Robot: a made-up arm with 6 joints. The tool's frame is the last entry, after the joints.
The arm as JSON. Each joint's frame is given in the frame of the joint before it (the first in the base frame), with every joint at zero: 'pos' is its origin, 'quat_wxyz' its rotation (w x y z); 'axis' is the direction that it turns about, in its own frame. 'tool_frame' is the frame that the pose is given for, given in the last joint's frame.
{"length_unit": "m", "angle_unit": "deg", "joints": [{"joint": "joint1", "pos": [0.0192, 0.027, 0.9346], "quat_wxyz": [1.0, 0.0, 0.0, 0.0], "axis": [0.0, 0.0, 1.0]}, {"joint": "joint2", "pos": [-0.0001, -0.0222, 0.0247], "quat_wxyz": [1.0, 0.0, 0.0, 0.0], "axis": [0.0, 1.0, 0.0]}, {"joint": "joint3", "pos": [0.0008, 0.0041, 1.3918], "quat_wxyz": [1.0, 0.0, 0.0, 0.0], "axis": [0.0, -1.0, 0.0]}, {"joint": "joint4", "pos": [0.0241, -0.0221, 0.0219], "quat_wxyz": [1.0, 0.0, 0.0, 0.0], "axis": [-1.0, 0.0, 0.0]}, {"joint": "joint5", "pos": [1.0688, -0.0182, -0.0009], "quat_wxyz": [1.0, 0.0, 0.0, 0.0], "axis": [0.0, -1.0, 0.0]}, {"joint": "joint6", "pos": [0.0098, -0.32, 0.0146], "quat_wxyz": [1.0, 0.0, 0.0, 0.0], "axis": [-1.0, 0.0, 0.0]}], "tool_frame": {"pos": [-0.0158, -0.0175, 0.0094], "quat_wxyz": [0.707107, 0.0, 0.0, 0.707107]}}
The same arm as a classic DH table. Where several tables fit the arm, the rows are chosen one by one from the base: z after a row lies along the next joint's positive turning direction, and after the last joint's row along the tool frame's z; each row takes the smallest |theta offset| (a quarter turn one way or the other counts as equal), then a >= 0, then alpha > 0; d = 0 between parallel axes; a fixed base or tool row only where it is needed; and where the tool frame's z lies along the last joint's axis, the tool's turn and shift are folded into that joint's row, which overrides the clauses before.
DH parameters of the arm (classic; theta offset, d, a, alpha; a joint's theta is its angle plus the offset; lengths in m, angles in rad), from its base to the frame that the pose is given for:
base (fixed): 0.9527 0 0.0331 0
joint1: -0.9527 0.9593 -0.0001 -1.5708
joint2: -1.5702 0 1.3918 3.1416
joint3: 0.0006 0.0402 0.0219 -1.5708
joint4: 0 -1.0929 -0.0009 1.5708
joint5: 0 0.3382 0.0146 -1.5708
joint6: -1.5708 0.006 0.0175 -1.5708
tool (fixed): 3.1416 0.0094 0 0

